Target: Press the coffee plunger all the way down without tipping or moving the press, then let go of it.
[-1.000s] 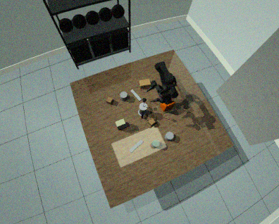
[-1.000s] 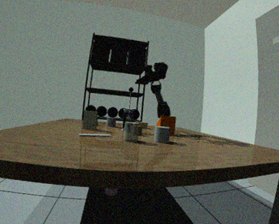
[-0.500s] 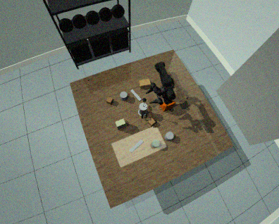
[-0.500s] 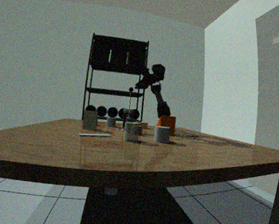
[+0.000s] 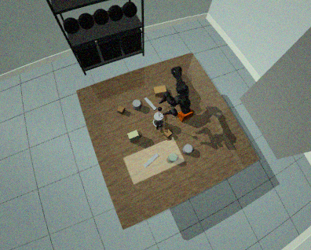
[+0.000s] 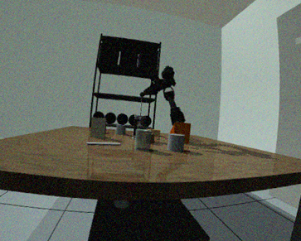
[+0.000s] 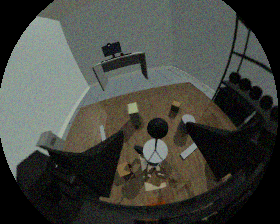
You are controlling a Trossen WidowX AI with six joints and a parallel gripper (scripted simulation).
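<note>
Right now the coffee press is 15 cm below my gripper tip, 1 cm to the left of it and 1 cm ahead of it.
</note>
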